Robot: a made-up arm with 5 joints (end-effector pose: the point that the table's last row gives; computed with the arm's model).
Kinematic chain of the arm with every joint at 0, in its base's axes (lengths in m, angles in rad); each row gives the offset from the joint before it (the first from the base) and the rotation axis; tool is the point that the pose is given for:
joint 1: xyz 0 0 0.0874 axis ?
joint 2: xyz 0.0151 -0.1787 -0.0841 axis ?
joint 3: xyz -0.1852 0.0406 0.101 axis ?
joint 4: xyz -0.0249 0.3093 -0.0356 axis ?
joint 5: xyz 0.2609 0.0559 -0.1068 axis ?
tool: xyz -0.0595 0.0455 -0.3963
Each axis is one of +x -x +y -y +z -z.
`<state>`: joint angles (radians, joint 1 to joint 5).
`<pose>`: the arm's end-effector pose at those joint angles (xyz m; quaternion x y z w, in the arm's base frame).
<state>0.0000 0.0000 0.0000 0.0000 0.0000</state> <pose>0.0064 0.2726 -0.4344 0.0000 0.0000 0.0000 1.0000</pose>
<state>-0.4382 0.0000 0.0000 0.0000 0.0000</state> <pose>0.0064 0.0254 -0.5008 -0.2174 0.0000 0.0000 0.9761</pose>
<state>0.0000 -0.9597 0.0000 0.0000 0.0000</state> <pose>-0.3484 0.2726 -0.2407 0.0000 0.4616 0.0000 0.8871</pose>
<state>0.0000 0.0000 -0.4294 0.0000 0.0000</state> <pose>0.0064 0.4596 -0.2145 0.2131 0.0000 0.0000 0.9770</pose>
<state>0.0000 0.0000 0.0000 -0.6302 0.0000</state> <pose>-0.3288 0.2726 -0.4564 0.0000 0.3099 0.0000 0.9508</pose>
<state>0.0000 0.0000 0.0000 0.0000 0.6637</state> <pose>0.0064 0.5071 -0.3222 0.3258 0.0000 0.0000 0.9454</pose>
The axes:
joint 1: +x
joint 2: -y
joint 3: -x
joint 4: -y
joint 5: +x

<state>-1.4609 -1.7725 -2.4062 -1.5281 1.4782</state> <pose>0.8513 -0.0092 0.6327 -0.9259 0.0769 0.3680 0.0366</pose>
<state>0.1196 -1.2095 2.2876 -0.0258 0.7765</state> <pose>-0.1283 -0.8616 -0.1361 -0.5346 0.3908 0.4033 0.6315</pose>
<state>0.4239 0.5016 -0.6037 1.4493 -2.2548</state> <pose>-0.3688 -0.1982 0.0047 -0.2633 -0.0493 -0.8006 0.5360</pose>
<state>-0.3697 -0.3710 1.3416 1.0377 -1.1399</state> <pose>0.1928 -0.1704 0.0727 -0.8522 -0.3887 0.2768 0.2146</pose>
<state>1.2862 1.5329 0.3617 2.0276 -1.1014</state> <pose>-0.3449 0.0716 0.0607 0.1925 0.3952 0.8784 0.1876</pose>
